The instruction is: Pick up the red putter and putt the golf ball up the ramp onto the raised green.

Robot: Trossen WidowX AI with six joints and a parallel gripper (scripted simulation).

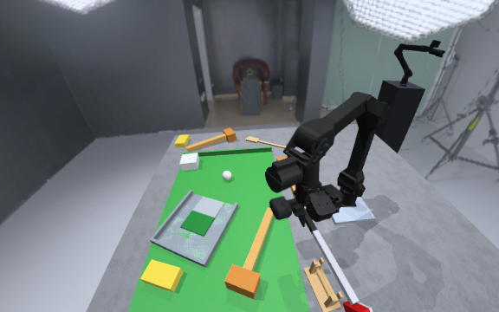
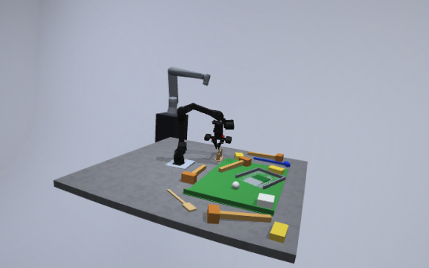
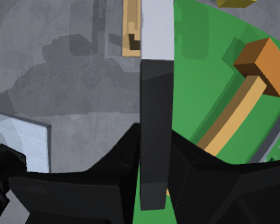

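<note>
The red putter is 11 cm to the left of my gripper tip, 4 cm behind it and 3 cm above it. Also, from my gripper tip: white golf ball 31 cm to the right, 28 cm ahead, 9 cm below; white block 49 cm ahead, 41 cm to the right, 9 cm below; wooden stand 13 cm to the left, 8 cm below, 4 cm behind.
</note>
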